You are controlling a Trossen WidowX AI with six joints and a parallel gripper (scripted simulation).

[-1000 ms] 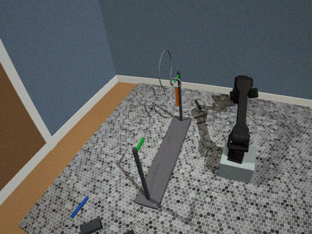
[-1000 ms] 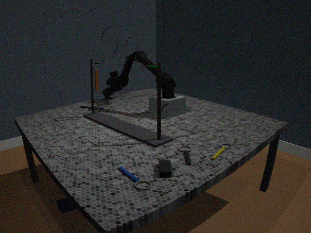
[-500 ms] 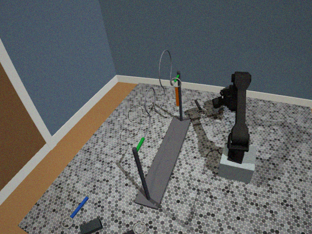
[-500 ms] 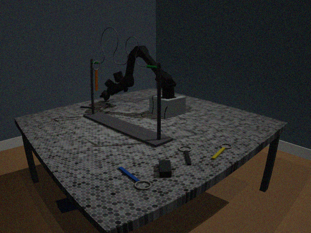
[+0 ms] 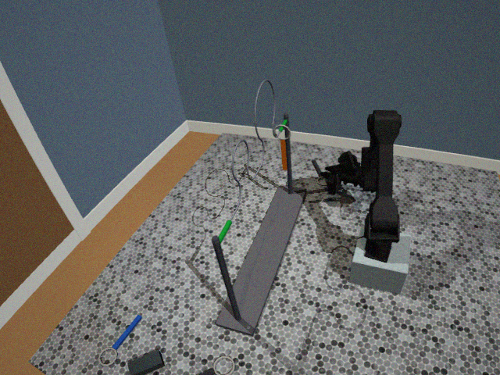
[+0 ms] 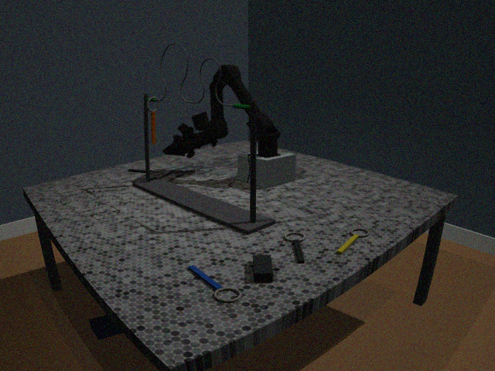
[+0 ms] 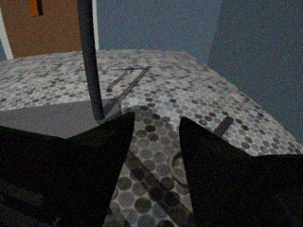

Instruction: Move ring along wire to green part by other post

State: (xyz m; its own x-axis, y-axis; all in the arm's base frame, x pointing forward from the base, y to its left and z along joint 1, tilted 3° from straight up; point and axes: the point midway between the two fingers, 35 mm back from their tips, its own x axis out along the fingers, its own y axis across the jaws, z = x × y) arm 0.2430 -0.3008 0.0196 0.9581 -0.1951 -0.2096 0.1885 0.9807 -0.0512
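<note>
The orange-handled ring lies 17 cm above my gripper tip, 12 cm to the left of it and 10 cm ahead of it. Also, from my gripper tip: yellow-handled ring 86 cm to the left, 13 cm behind, 9 cm below; then blue-handled ring 84 cm to the left, 29 cm ahead, 9 cm below; then dark block 85 cm to the left, 17 cm ahead, 8 cm below.
</note>
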